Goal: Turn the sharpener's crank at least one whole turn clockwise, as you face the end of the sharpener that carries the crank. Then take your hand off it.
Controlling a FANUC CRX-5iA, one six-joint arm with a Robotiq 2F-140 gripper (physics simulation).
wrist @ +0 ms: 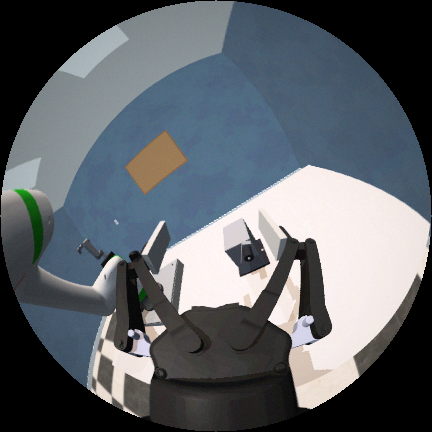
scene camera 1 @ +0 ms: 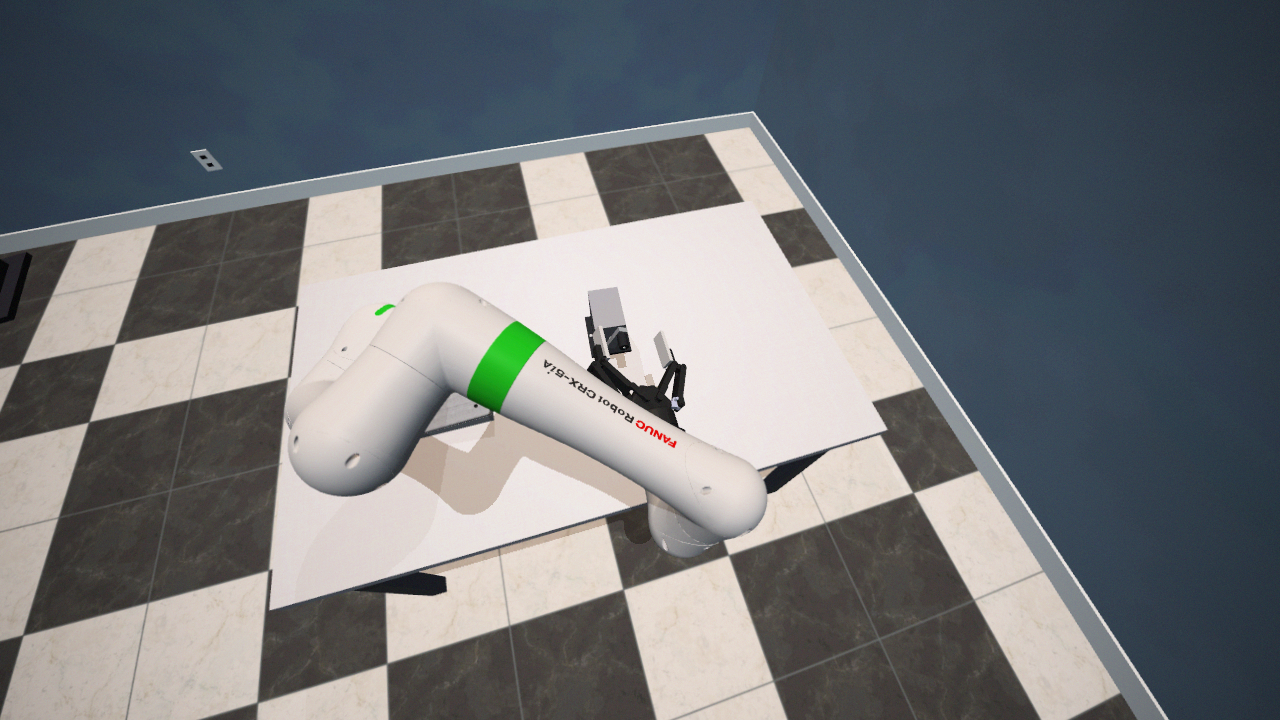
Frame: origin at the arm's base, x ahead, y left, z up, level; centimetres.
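Seen in the pictures: gripper, fingertip midpoint: (wrist: 211, 224) (scene camera 1: 628, 332).
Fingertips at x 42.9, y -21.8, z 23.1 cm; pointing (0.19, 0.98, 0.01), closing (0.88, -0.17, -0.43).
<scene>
Pixels of each thing's top centre, then the offset from my fingertips to it. "spot": a spot on its surface instead. Level surfaces: height alone.
- sharpener at a spot on its surface: (scene camera 1: 605, 307) (wrist: 233, 232) spot: dx +1.8, dy +17.1, dz -13.9 cm
- white table at its surface level: dz -26.7 cm
- crank's round black knob at a spot on its surface: (wrist: 248, 257) (scene camera 1: 624, 347) spot: dx +1.4, dy +5.2, dz -14.1 cm
The sharpener (scene camera 1: 605, 307) (wrist: 237, 234) stands on the white table (scene camera 1: 769, 313) (wrist: 350, 225). It has a grey top and a dark end face. The crank's round black knob (scene camera 1: 623, 346) (wrist: 248, 257) shows at that dark end; the crank's arm is hard to make out. My gripper (scene camera 1: 630, 345) (wrist: 211, 224) is open and empty, on the knob's side of the sharpener. In the wrist view the sharpener and knob appear between the two finger pads, closer to the right pad. I cannot tell whether a finger touches the sharpener or knob.
My white arm (scene camera 1: 572, 385) (wrist: 65, 295) spans the left half and front of the table. A grey plate (scene camera 1: 460, 416) (wrist: 177, 282) lies on the table, partly hidden by the arm. A brown panel (wrist: 156, 162) is on the blue wall.
</scene>
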